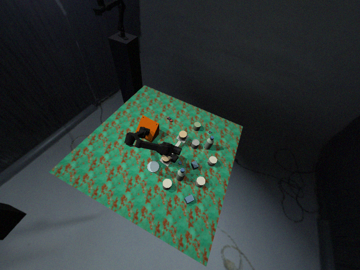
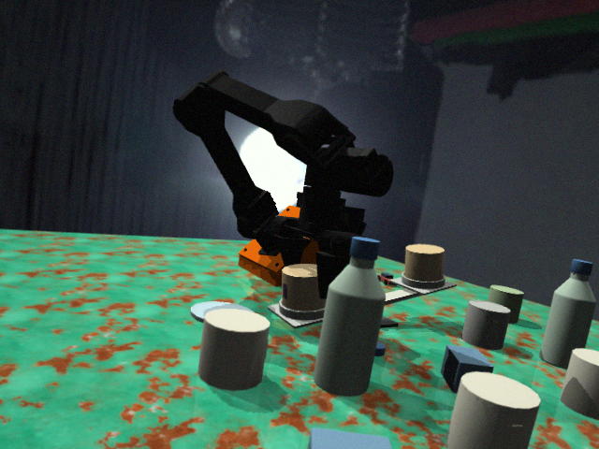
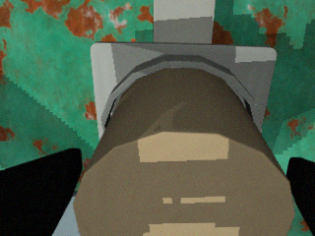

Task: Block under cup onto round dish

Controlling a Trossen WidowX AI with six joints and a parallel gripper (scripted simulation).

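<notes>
The small grey block lies 2 cm below my gripper tip. The rest, counted from my gripper tip: round pale dish (9 cm to the right, 8 cm behind, 6 cm below); then small blue disc (12 cm ahead, 5 cm below, 3 cm to the left); then tiny red toy car (46 cm to the left, 16 cm behind, 5 cm below).
</notes>
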